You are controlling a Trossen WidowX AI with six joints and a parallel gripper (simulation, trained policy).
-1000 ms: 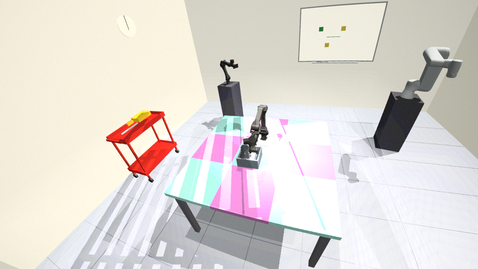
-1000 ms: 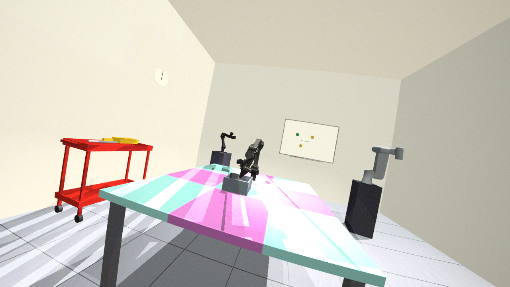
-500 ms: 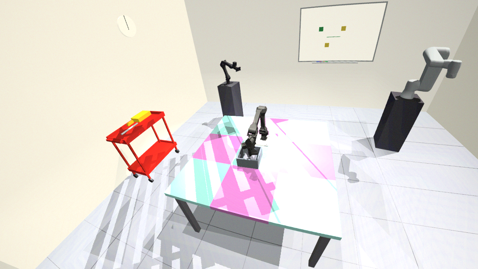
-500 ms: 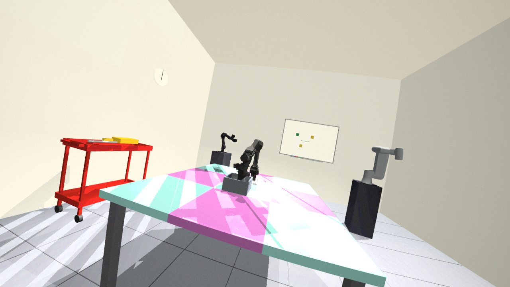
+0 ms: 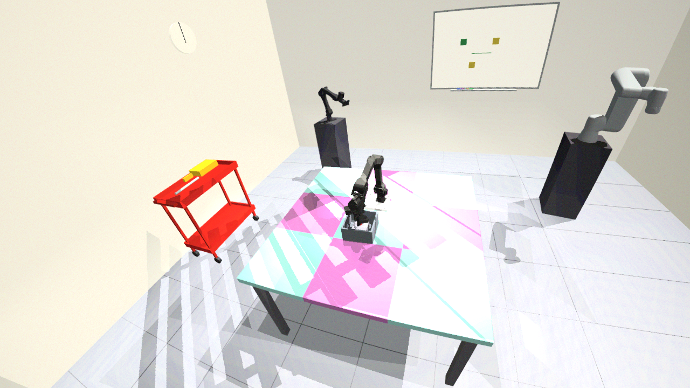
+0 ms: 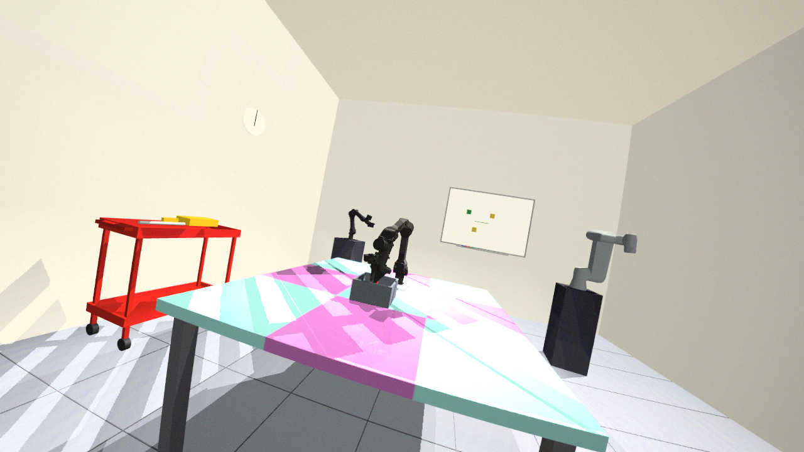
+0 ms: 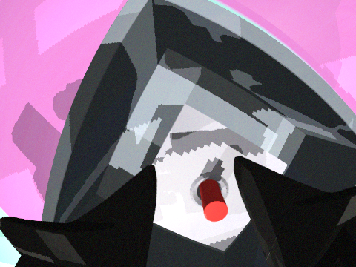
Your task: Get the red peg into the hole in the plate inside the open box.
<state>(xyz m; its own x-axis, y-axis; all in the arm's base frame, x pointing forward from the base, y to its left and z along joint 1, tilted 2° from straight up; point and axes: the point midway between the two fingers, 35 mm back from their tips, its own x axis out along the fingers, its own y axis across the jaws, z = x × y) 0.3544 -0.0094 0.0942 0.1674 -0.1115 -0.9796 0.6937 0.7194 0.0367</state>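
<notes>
My gripper tip is 30 mm past the red peg, 10 mm to the right of it and 30 mm above it. From my gripper tip the other things lie so: grey box 30 mm behind, 10 mm to the left, 50 mm below; then plate 30 mm behind, 10 mm to the left, 40 mm below.
</notes>
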